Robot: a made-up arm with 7 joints. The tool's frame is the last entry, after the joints.
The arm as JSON. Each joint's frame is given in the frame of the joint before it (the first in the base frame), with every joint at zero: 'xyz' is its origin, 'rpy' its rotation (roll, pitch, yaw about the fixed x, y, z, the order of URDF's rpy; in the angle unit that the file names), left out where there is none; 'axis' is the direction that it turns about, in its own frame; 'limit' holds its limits. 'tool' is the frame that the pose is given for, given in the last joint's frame.
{
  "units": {
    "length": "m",
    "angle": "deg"
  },
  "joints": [
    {
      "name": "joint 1",
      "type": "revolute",
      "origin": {
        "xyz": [
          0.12,
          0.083,
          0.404
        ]
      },
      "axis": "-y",
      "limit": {
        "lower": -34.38,
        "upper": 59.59
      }
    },
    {
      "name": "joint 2",
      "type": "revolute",
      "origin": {
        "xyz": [
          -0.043,
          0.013,
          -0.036
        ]
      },
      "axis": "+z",
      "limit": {
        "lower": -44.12,
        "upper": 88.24
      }
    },
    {
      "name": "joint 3",
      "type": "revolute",
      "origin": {
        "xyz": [
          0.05,
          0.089,
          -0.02
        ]
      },
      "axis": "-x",
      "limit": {
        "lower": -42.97,
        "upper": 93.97
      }
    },
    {
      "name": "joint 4",
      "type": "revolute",
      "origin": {
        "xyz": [
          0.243,
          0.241,
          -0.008
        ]
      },
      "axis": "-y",
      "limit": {
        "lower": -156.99,
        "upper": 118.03
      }
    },
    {
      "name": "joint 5",
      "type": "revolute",
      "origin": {
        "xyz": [
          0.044,
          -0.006,
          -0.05
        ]
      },
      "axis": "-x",
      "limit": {
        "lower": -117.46,
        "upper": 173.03
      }
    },
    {
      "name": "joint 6",
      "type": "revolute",
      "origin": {
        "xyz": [
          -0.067,
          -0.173,
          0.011
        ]
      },
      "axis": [
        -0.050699,
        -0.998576,
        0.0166
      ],
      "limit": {
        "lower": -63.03,
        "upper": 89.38
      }
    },
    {
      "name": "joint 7",
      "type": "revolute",
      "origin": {
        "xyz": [
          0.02,
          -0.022,
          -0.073
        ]
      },
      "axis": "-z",
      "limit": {
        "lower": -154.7,
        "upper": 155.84
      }
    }
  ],
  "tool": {
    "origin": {
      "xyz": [
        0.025,
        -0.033,
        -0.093
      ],
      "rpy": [
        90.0,
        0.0,
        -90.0
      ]
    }
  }
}
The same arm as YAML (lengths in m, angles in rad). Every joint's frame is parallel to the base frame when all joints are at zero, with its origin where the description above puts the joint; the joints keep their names.
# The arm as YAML. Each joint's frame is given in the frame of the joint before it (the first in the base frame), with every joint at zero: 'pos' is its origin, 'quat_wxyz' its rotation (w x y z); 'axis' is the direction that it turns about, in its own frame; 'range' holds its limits. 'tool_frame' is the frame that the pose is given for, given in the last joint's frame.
length_unit: m
angle_unit: rad
joints:
  - joint: joint 1
    pos: [0.12, 0.083, 0.404]
    quat_wxyz: [1.0, 0.0, 0.0, 0.0]
    axis: [0.0, -1.0, 0.0]
    range: [-0.6, 1.04]
  - joint: joint 2
    pos: [-0.043, 0.013, -0.036]
    quat_wxyz: [1.0, 0.0, 0.0, 0.0]
    axis: [0.0, 0.0, 1.0]
    range: [-0.77, 1.5401]
  - joint: joint 3
    pos: [0.05, 0.089, -0.02]
    quat_wxyz: [1.0, 0.0, 0.0, 0.0]
    axis: [-1.0, 0.0, 0.0]
    range: [-0.75, 1.6401]
  - joint: joint 4
    pos: [0.243, 0.241, -0.008]
    quat_wxyz: [1.0, 0.0, 0.0, 0.0]
    axis: [0.0, -1.0, 0.0]
    range: [-2.74, 2.06]
  - joint: joint 5
    pos: [0.044, -0.006, -0.05]
    quat_wxyz: [1.0, 0.0, 0.0, 0.0]
    axis: [-1.0, 0.0, 0.0]
    range: [-2.0501, 3.0199]
  - joint: joint 6
    pos: [-0.067, -0.173, 0.011]
    quat_wxyz: [1.0, 0.0, 0.0, 0.0]
    axis: [-0.050699, -0.998576, 0.0166]
    range: [-1.1001, 1.56]
  - joint: joint 7
    pos: [0.02, -0.022, -0.073]
    quat_wxyz: [1.0, 0.0, 0.0, 0.0]
    axis: [0.0, 0.0, -1.0]
    range: [-2.7, 2.7199]
tool_frame:
  pos: [0.025, -0.033, -0.093]
  quat_wxyz: [0.5, 0.5, -0.5, -0.5]

